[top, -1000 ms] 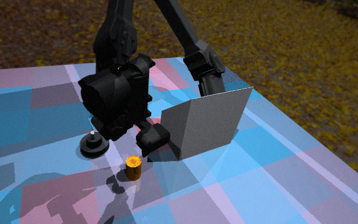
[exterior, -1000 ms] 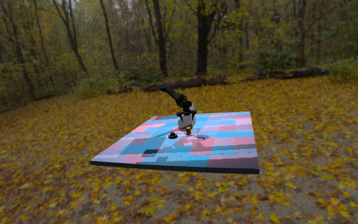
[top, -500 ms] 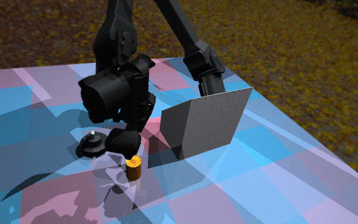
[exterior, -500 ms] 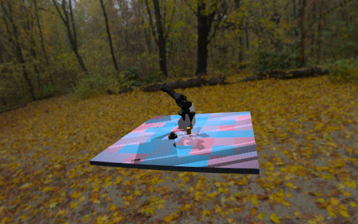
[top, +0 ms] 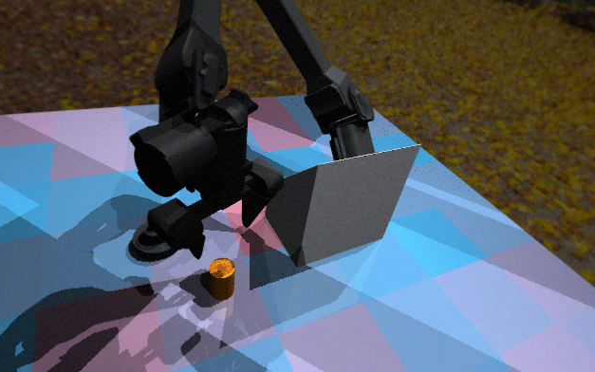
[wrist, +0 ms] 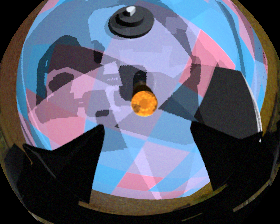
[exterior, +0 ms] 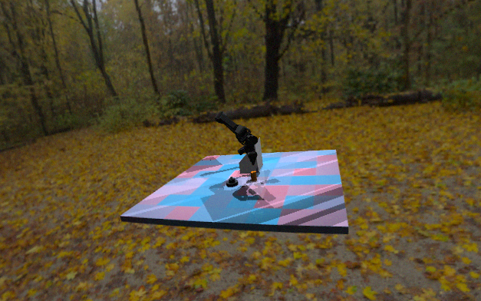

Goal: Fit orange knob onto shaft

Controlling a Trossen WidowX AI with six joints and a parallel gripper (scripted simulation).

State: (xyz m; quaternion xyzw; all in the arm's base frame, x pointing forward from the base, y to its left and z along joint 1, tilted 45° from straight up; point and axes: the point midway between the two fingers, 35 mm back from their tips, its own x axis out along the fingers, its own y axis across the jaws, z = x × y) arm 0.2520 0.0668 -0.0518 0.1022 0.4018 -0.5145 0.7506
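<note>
The orange knob is 80 mm below my gripper tip. The rest, counted from my gripper tip: round pedestal 130 mm to the right, 100 mm ahead, 90 mm below.
</note>
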